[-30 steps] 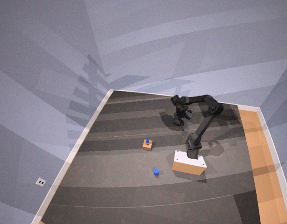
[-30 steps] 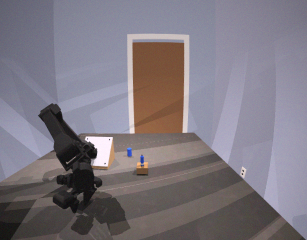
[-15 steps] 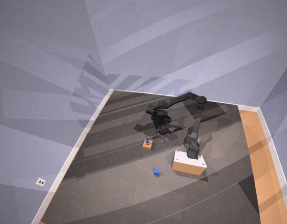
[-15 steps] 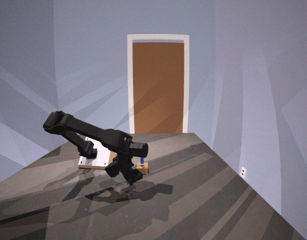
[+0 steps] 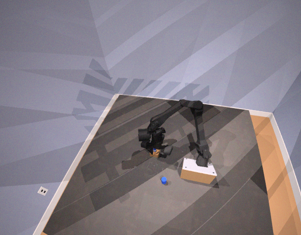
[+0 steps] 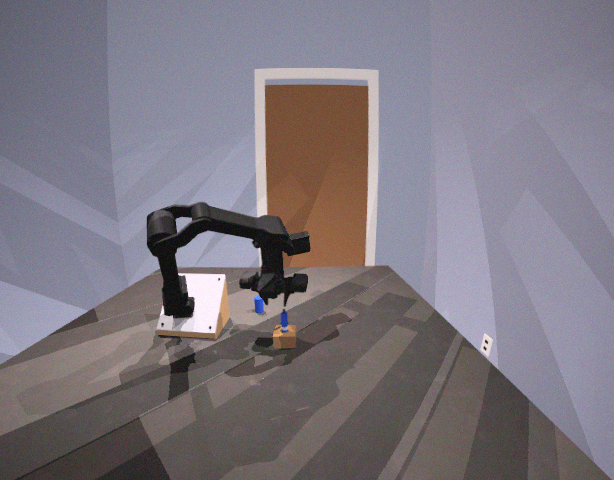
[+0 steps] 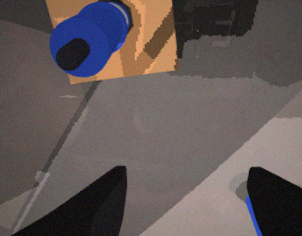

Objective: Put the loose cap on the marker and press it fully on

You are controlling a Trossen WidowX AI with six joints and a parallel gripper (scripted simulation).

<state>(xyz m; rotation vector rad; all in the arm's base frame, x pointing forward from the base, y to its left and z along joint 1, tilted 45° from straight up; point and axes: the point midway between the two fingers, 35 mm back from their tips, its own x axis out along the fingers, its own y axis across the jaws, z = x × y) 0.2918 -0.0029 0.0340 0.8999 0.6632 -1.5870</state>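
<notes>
The blue cap lies 70 mm behind my gripper tip, 140 mm to the left of it and 60 mm below it. Round my gripper tip: holder block (20 mm ahead, 60 mm to the right, 70 mm below).
</notes>
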